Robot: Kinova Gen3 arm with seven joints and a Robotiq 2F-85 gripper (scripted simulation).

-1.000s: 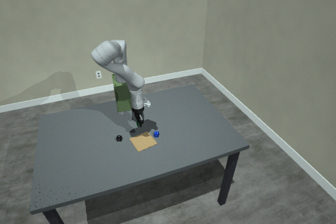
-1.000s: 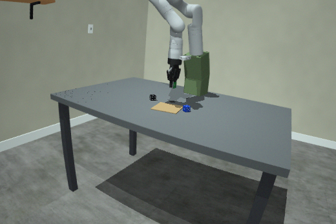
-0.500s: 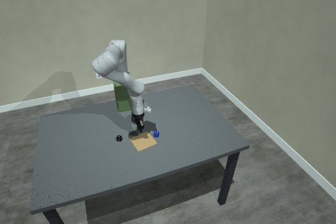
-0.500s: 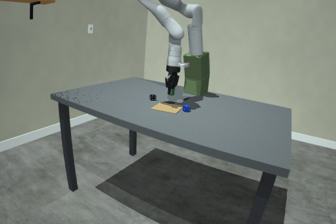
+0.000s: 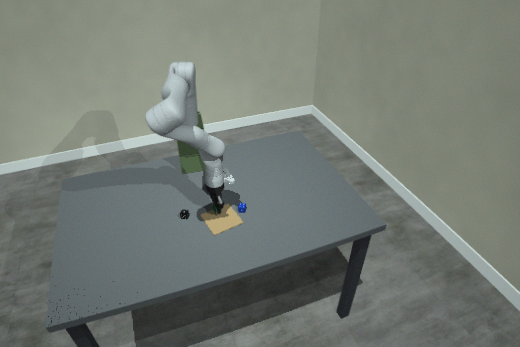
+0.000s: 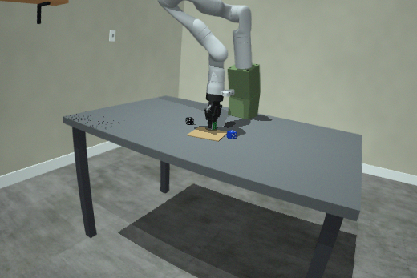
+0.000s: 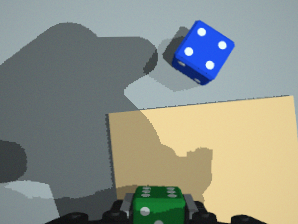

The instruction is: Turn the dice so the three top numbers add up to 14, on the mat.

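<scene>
The tan mat is 40 mm ahead of my hand and 30 mm below it. Also, from my hand: black die: 140 mm to the right, 30 mm behind, 20 mm below; then blue die: 110 mm to the left, 20 mm below, 20 mm ahead; then green die: right at my hand.
</scene>
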